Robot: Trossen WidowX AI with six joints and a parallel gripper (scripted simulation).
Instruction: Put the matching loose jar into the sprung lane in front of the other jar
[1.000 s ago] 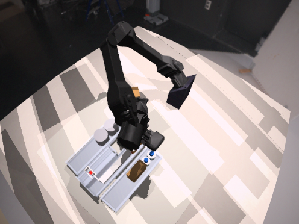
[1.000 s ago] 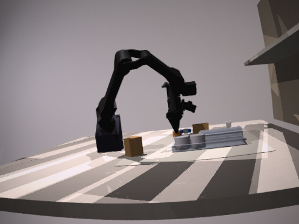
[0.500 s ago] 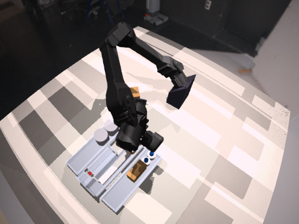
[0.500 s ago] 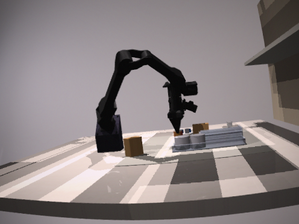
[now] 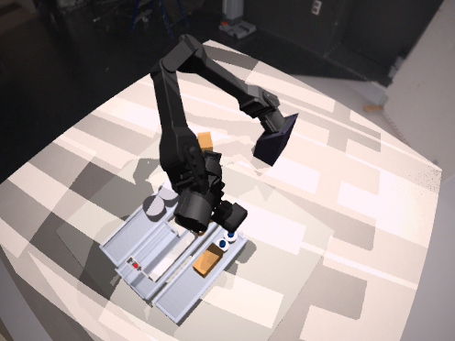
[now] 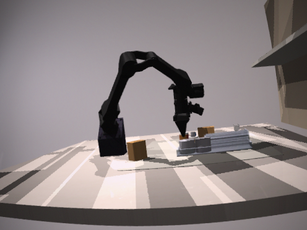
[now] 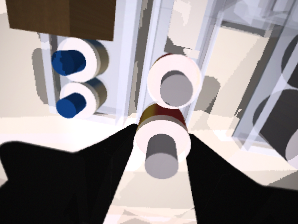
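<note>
The grey lane rack lies 15 cm ahead of my gripper tip, 3 cm to the right of it and 3 cm below it. Round my gripper tip: red marker: 22 cm ahead, 4 cm to the right, 2 cm above.
</note>
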